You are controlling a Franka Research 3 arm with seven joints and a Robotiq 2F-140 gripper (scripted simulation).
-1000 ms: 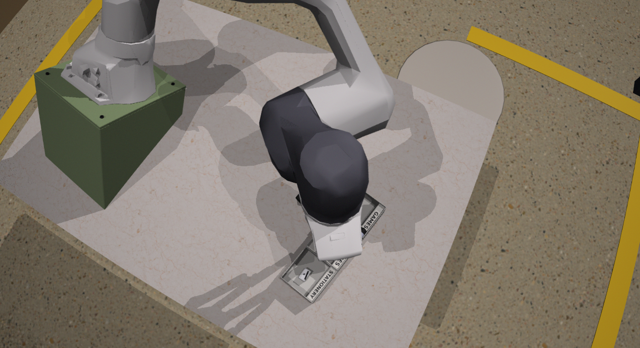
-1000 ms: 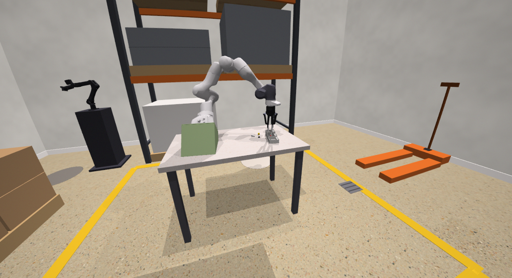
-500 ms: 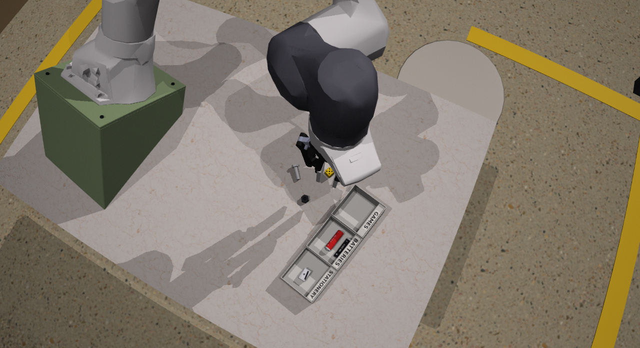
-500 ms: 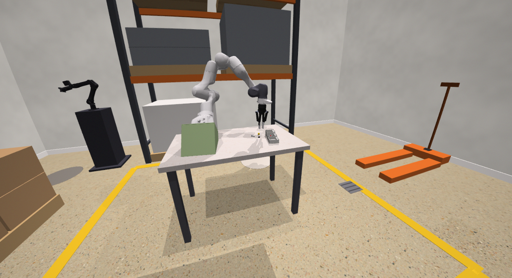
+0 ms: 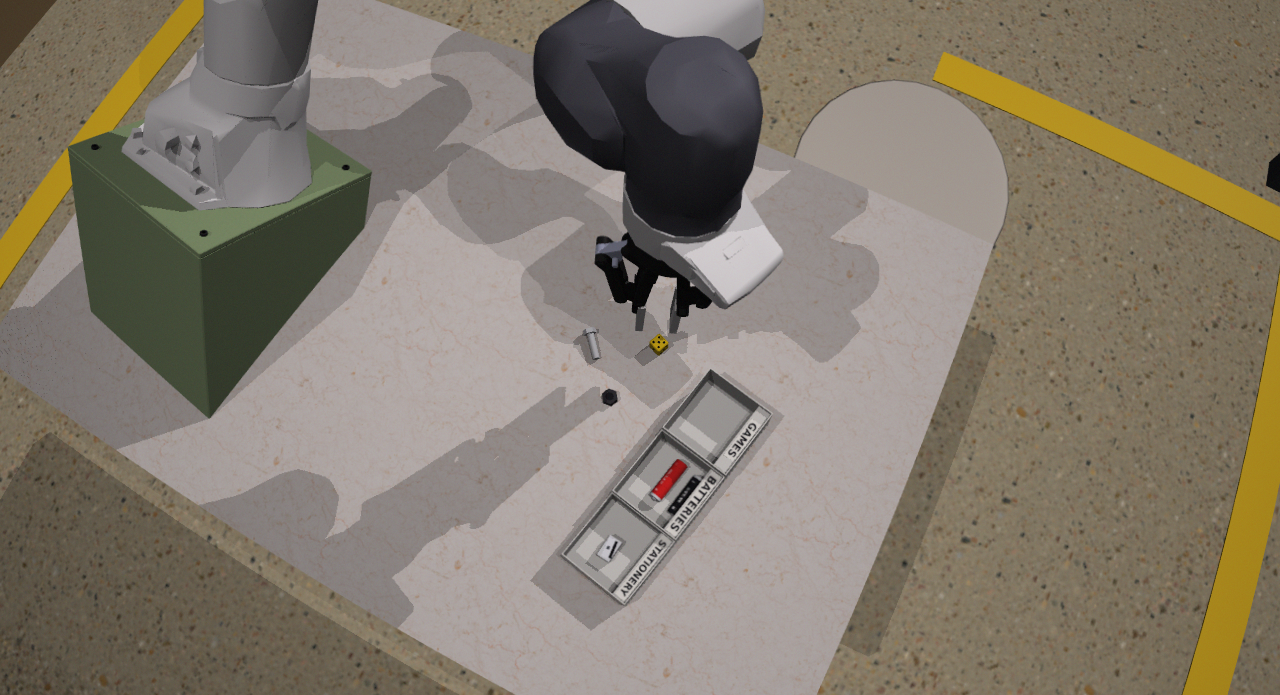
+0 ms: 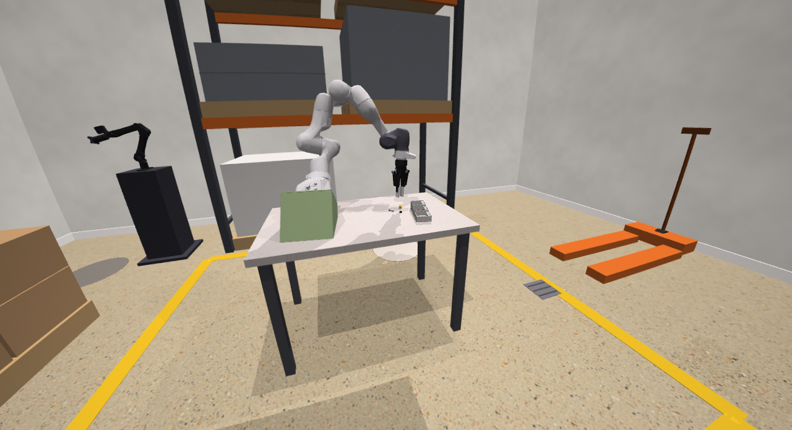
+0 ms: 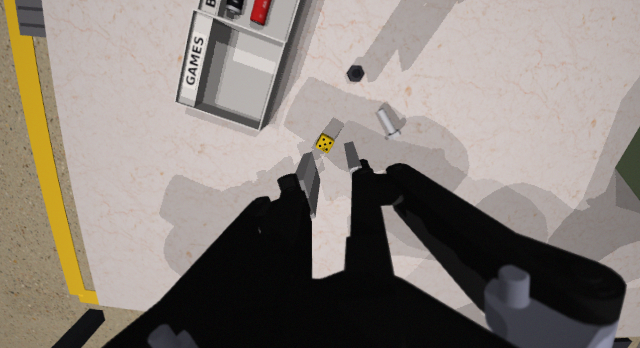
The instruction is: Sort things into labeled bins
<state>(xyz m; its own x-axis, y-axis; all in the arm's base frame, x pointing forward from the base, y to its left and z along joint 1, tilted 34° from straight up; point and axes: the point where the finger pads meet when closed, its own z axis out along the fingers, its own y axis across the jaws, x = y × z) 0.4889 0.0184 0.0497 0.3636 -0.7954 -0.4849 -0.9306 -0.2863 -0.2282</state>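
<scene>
Right now my hand is 100 mm above the yellow die. Round my hand: black nut 20 mm behind, 80 mm to the right, 110 mm below; silver bolt 70 mm behind, 30 mm to the right, 100 mm below; red battery 70 mm ahead, 140 mm to the right, 100 mm below.
</scene>
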